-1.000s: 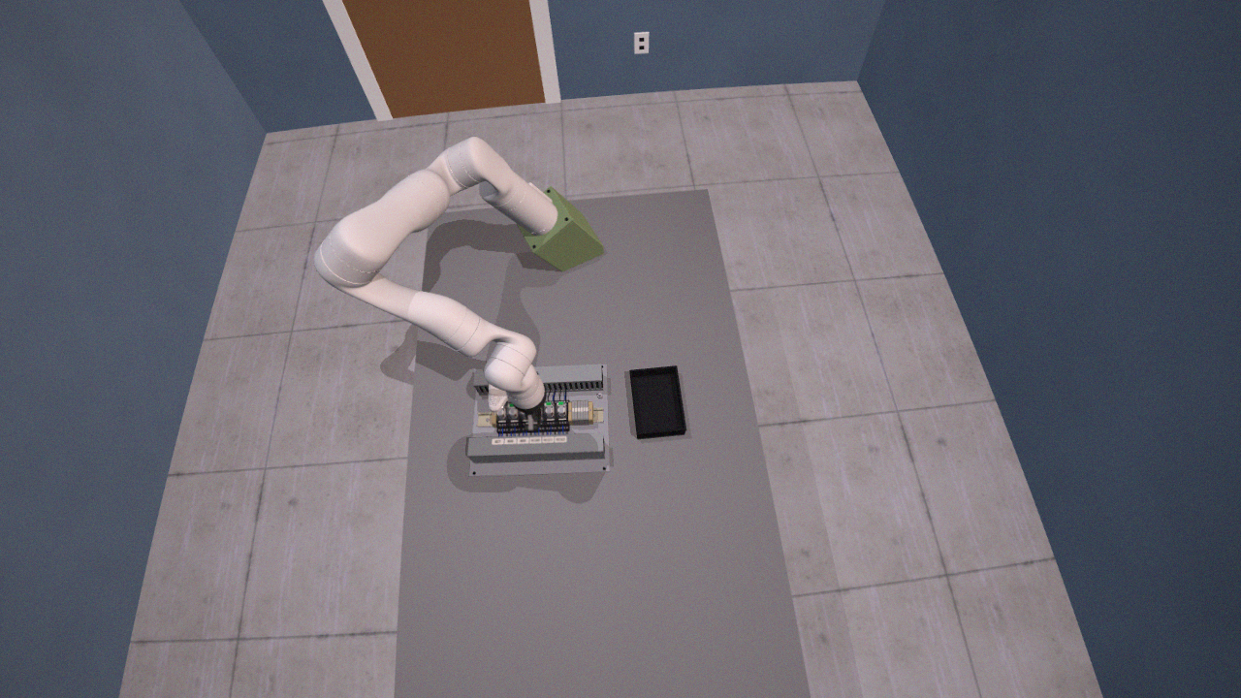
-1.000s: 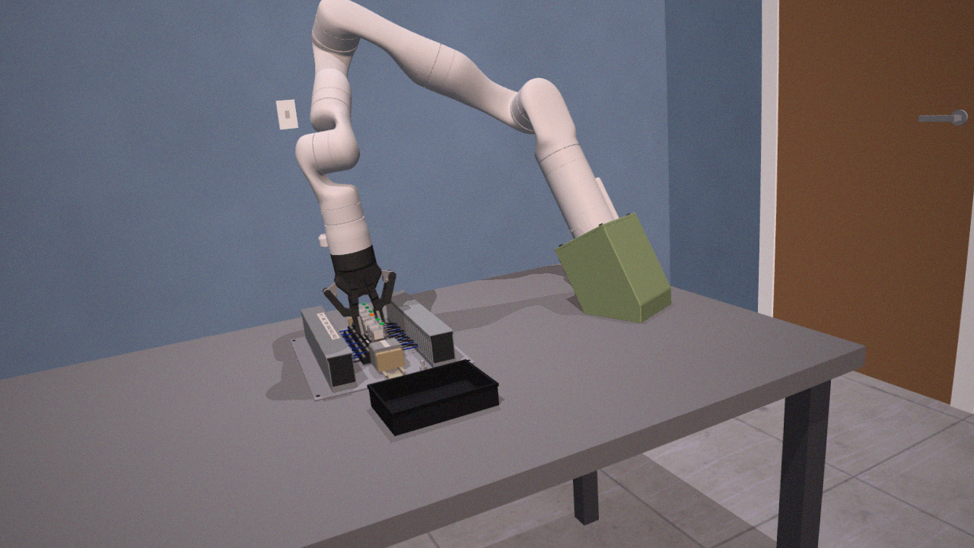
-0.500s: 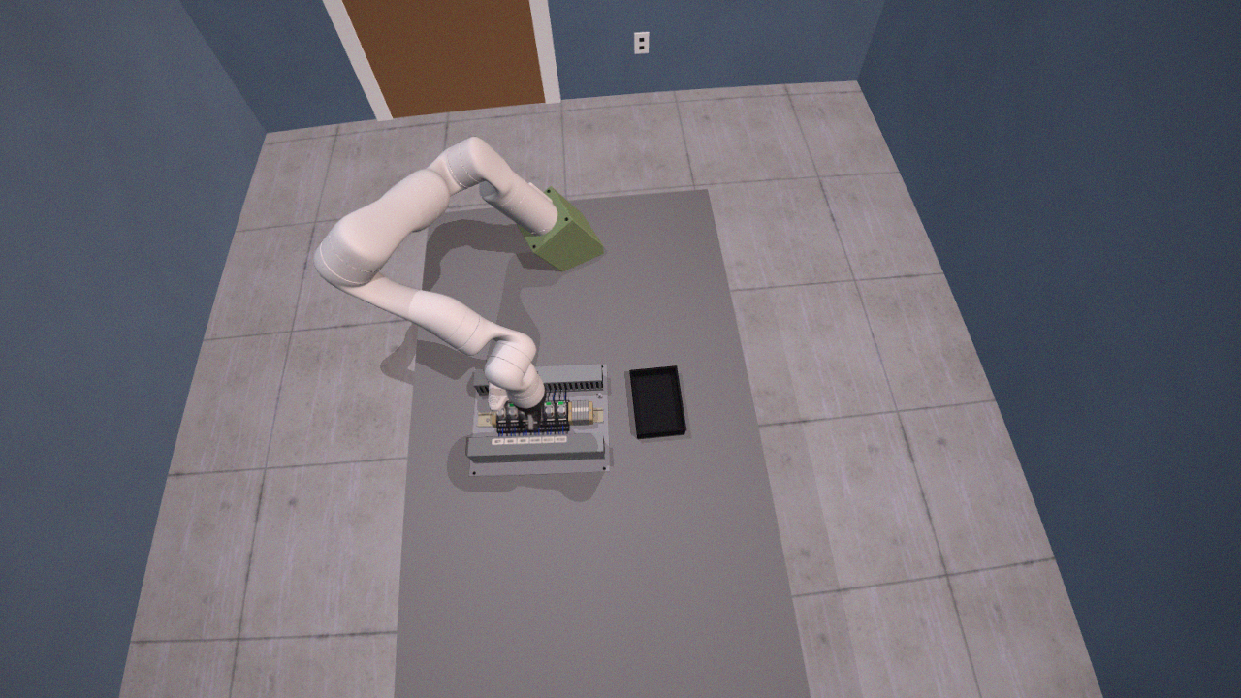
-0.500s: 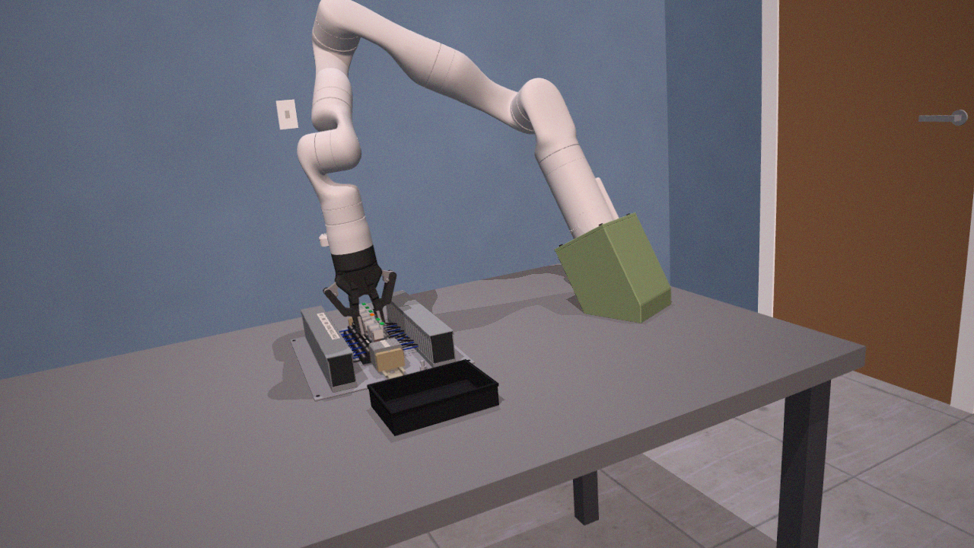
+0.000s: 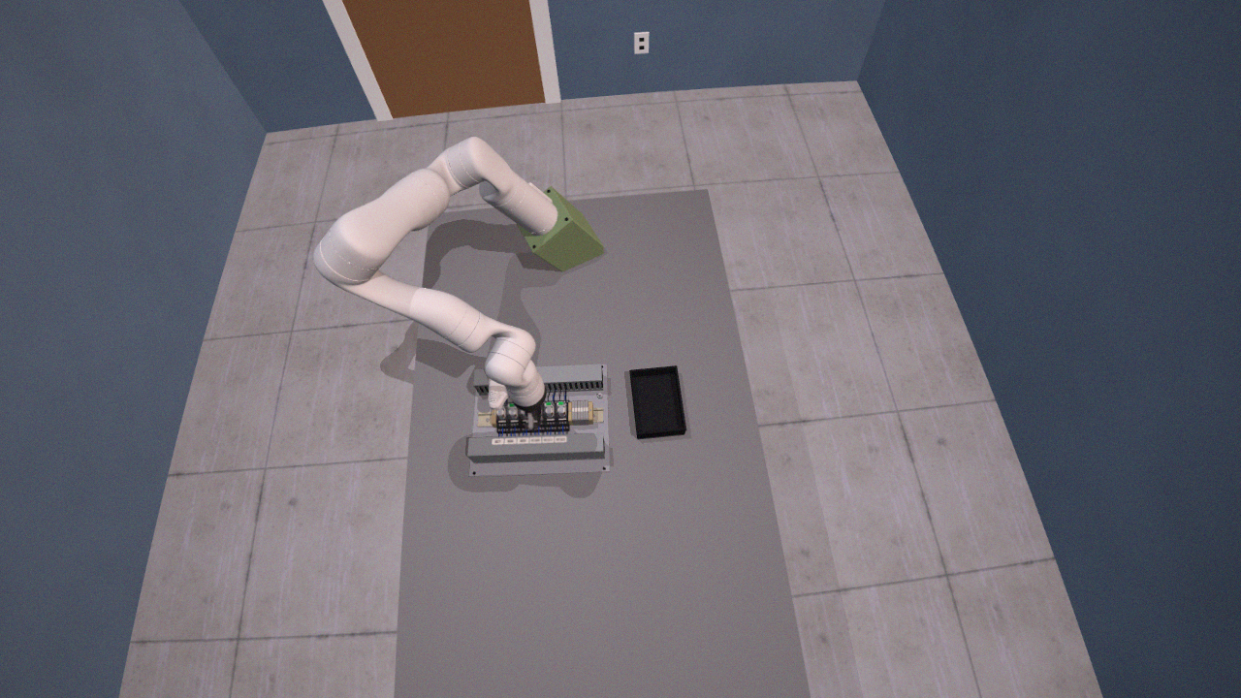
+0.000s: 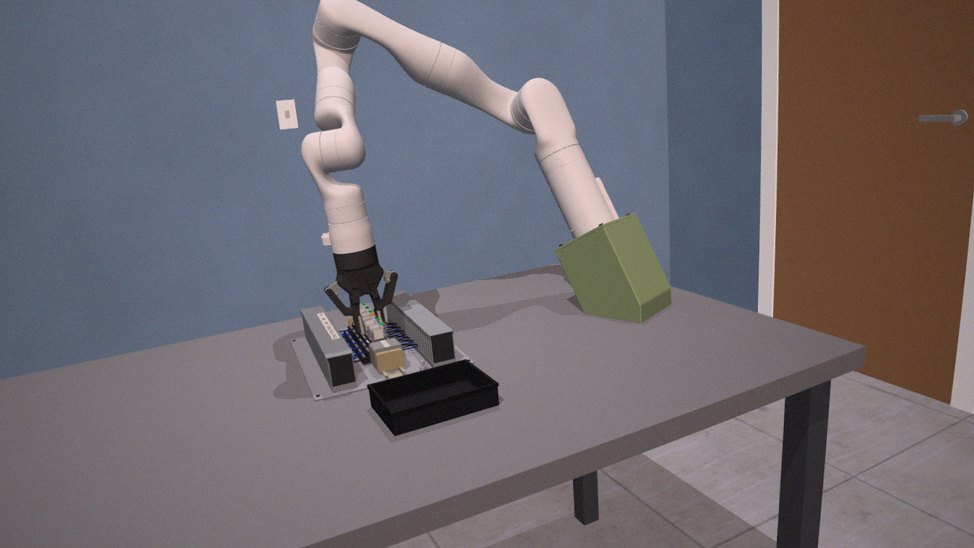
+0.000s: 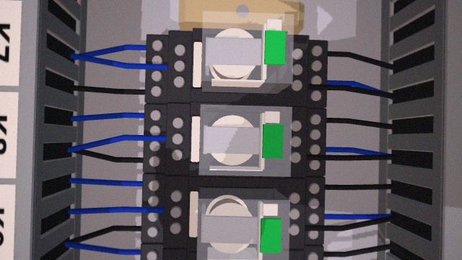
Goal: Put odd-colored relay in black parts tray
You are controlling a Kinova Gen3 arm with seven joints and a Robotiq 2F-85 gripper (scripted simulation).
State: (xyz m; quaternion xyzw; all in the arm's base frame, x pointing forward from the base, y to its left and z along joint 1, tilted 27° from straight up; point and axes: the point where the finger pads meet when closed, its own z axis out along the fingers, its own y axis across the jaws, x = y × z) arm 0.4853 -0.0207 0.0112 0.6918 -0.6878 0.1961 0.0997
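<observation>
The relay lies 10 mm below my hand. Also, from my hand: black parts tray 280 mm to the left, 40 mm below, 20 mm behind; then relay panel 30 mm below.
</observation>
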